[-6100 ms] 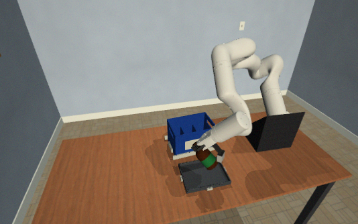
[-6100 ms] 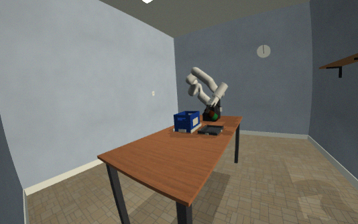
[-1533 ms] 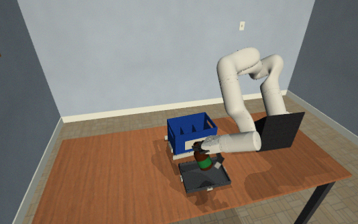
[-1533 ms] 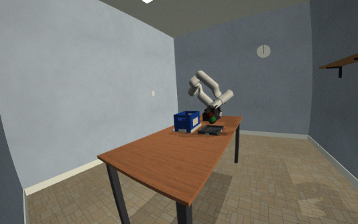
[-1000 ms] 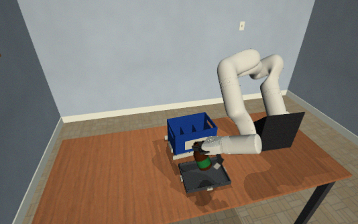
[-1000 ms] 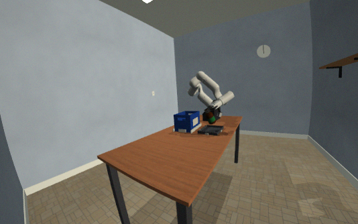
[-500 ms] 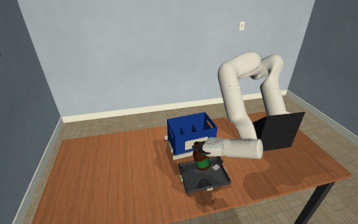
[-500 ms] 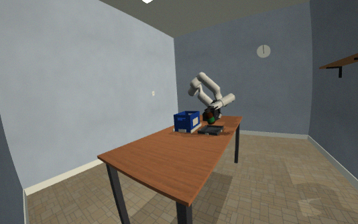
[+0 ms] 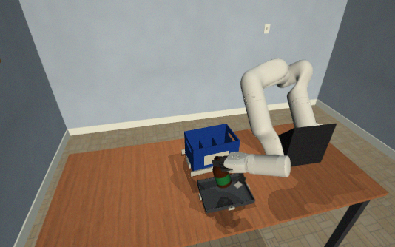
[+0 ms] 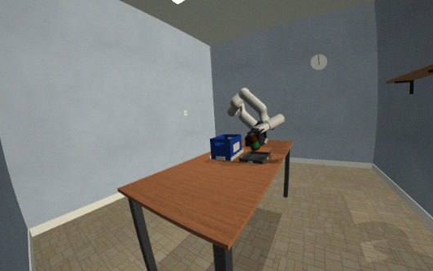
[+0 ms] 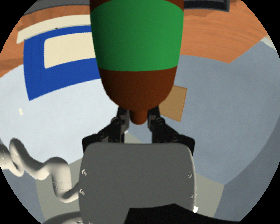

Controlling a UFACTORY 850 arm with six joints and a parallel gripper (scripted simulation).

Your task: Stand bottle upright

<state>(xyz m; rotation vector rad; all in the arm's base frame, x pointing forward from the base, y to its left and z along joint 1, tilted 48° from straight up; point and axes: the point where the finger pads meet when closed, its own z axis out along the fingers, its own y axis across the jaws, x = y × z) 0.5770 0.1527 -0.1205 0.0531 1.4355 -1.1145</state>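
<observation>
The bottle lies 10 mm behind my hand, 10 mm to the left of it and 60 mm below it. Round my hand: blue crate (20 mm behind, 250 mm to the right, 130 mm below); tray (40 mm behind, 20 mm to the left, 200 mm below).
</observation>
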